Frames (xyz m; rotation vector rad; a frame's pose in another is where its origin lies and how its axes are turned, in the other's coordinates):
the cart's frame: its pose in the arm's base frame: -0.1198 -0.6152 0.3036 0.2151 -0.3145 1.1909
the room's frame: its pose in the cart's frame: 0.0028 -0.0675 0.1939 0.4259 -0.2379 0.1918
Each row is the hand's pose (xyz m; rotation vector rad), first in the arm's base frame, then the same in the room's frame.
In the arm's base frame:
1: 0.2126 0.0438 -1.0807 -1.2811 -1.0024 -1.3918
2: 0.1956 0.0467 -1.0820 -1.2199 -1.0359 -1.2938
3: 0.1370 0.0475 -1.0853 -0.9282 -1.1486 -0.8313
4: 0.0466 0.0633 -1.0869 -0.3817 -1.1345 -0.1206
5: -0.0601 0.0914 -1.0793 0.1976 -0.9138 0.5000
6: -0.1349 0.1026 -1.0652 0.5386 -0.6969 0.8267
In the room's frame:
1: -0.2777 -0.7231 -1.5795 2.4530 0.2051 1.4398
2: -0.2789 -0.7071 -1.5861 2.5540 0.2418 1.4740
3: -0.2896 -0.6518 -1.6024 -2.4735 -0.3504 -1.3110
4: -0.2926 -0.5655 -1.6336 -1.7391 -0.3946 -0.8736
5: -0.2830 -0.4612 -1.6690 -0.9658 -0.3667 -0.5408
6: -0.2780 -0.3855 -1.6819 -0.5007 -0.3192 -0.3704

